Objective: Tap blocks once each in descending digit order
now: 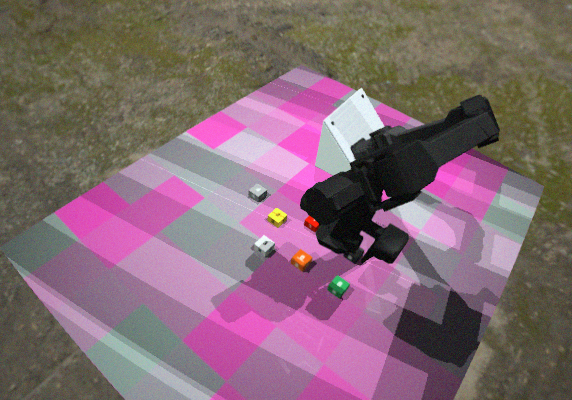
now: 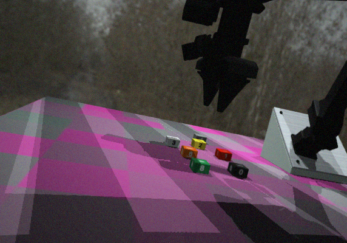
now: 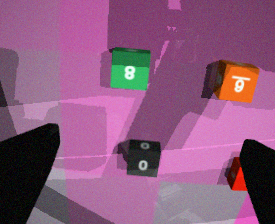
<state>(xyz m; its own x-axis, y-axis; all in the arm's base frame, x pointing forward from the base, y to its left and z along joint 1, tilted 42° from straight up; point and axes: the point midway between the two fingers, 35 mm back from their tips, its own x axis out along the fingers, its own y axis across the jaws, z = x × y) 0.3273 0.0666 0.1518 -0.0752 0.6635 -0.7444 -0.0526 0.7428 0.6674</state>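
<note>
The green block is 12 cm below my gripper tip and 2 cm to the left of it. The rest, counted from my gripper tip: black block: 12 cm below, 9 cm behind, 1 cm to the right; red block: 12 cm to the right, 12 cm below, 10 cm behind; orange block: 12 cm below, 8 cm to the right.
</note>
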